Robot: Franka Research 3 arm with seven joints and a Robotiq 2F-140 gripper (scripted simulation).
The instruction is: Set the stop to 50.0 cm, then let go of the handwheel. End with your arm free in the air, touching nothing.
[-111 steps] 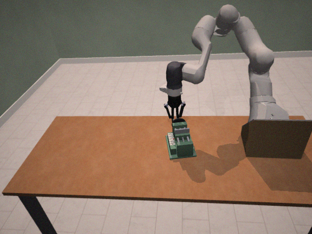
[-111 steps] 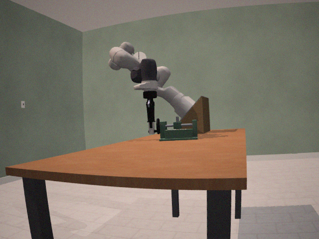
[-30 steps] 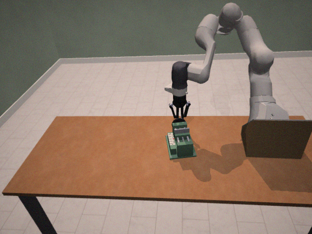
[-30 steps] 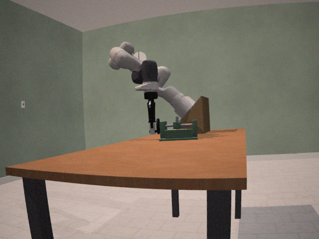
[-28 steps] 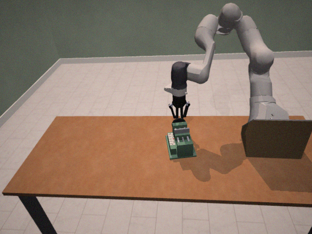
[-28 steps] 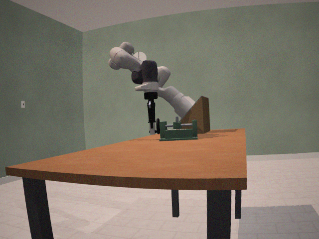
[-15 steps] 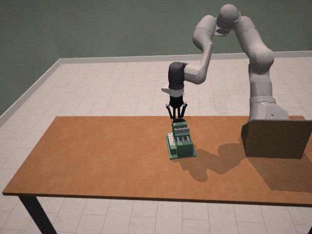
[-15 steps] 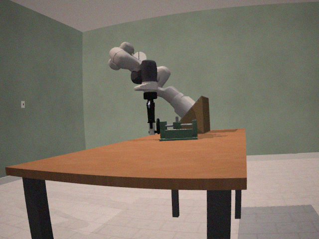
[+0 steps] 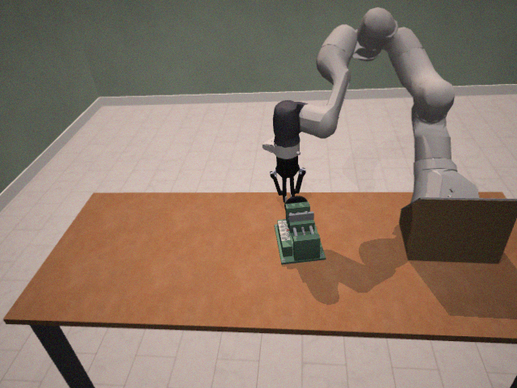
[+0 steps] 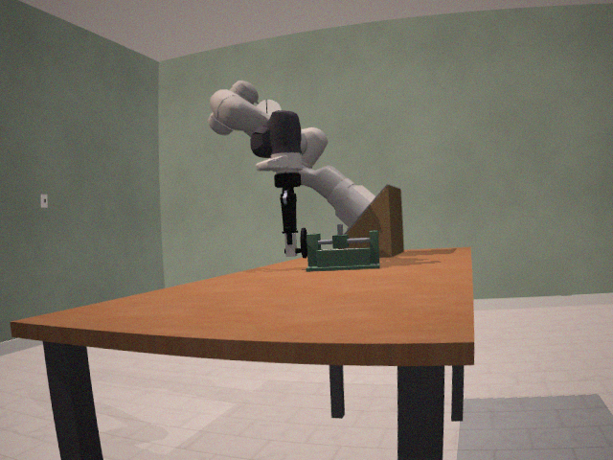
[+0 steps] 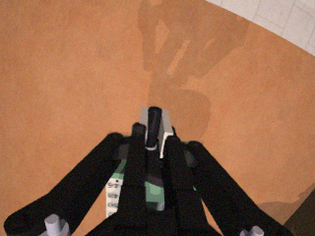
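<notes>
Right now the sliding stop block is 140 mm to the left of my hand, 20 mm behind it and 20 mm above it. Round my hand: black handwheel: 20 mm to the left, 10 mm below, 10 mm behind.
</notes>
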